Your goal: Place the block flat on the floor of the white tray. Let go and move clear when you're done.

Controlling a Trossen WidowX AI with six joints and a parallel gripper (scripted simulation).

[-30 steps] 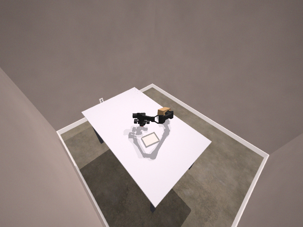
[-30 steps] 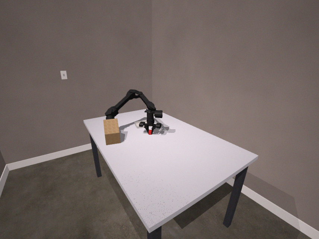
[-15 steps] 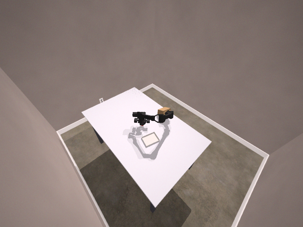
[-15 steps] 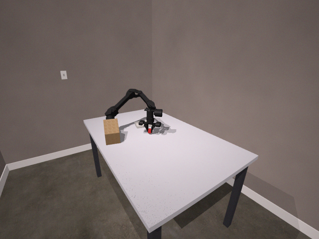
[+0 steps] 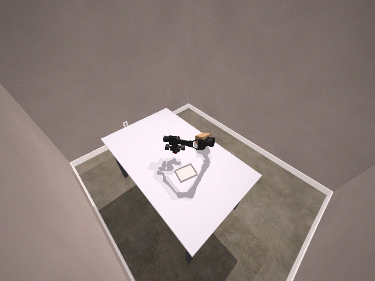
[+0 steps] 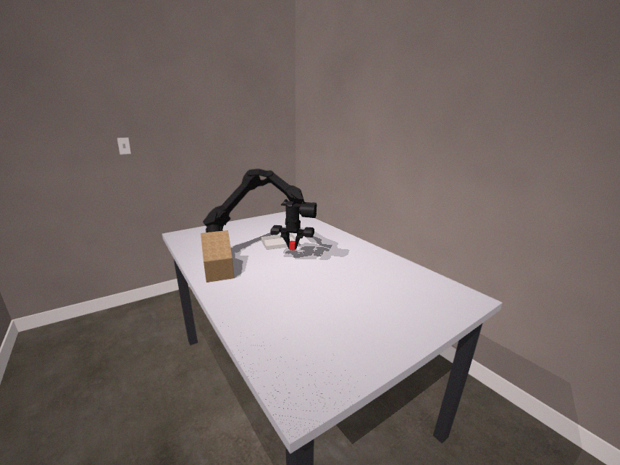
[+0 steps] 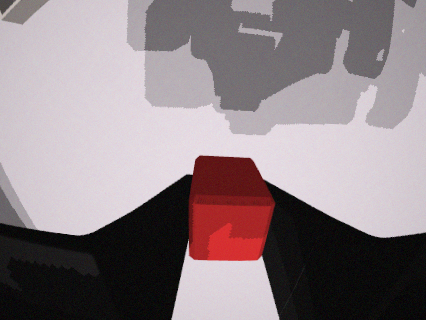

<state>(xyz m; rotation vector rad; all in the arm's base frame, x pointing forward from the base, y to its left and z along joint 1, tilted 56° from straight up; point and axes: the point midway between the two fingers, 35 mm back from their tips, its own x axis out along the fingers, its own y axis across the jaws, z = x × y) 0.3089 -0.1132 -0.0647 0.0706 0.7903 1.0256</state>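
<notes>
My hand is 40 mm short of the white tray, 210 mm to the right of it and 80 mm above it. Also, from my hand: red block 20 mm below.
</notes>
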